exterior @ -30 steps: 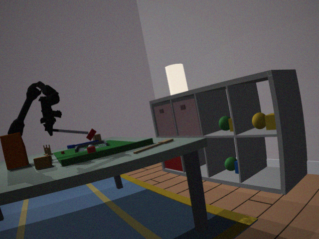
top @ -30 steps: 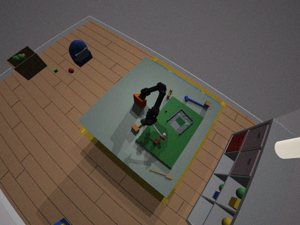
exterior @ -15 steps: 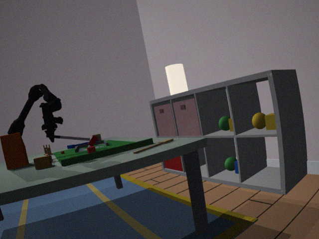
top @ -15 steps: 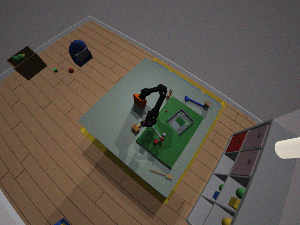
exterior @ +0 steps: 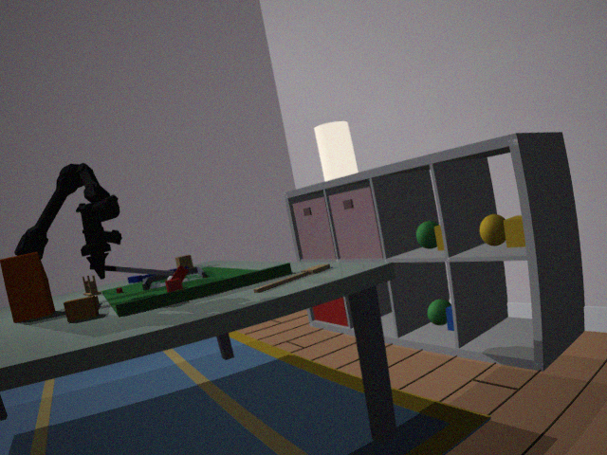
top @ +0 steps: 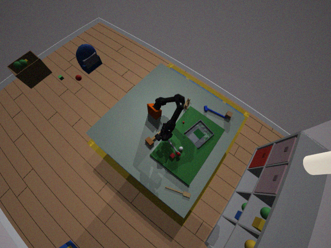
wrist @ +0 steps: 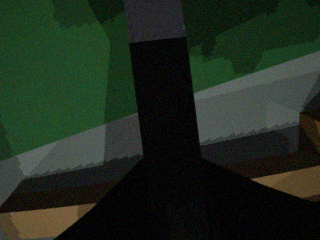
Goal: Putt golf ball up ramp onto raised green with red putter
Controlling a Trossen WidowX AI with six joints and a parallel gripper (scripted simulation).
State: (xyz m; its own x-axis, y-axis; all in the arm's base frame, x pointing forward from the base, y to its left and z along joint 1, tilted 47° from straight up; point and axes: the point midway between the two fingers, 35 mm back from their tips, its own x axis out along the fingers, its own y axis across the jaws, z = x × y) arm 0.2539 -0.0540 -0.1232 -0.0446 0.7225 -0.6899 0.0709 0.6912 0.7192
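My gripper tip is 120 mm short of the red putter. Round my gripper tip: blue mallet (190 mm ahead, 640 mm to the left, 70 mm below); green mat (220 mm ahead, 170 mm to the left, 80 mm below); white golf ball (210 mm ahead, 40 mm to the left, 60 mm below).
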